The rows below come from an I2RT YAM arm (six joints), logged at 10 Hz.
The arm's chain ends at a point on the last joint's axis. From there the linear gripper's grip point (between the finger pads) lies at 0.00 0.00 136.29 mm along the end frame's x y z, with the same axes.
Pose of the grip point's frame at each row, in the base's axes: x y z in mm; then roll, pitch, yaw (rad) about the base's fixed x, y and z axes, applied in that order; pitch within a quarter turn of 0, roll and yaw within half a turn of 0:
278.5, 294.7, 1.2, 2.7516, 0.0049, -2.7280
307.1, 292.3, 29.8, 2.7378, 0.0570, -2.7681
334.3, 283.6, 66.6, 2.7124, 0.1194, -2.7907
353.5, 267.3, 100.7, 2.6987, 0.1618, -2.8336
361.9, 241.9, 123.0, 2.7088, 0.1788, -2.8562
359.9, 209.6, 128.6, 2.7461, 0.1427, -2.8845
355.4, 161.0, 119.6, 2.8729, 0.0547, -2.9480
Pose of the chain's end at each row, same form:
298.8, 247.0, 127.3, 2.7516, 0.0049, -2.7280
320.0, 239.8, 154.9, 2.7378, 0.0570, -2.7681
339.9, 225.3, 189.6, 2.7124, 0.1194, -2.7907
352.3, 205.6, 222.2, 2.6987, 0.1618, -2.8336
356.9, 180.9, 244.8, 2.7088, 0.1788, -2.8562
356.0, 154.3, 253.1, 2.7461, 0.1427, -2.8845
355.3, 124.1, 250.8, 2.8729, 0.0547, -2.9480

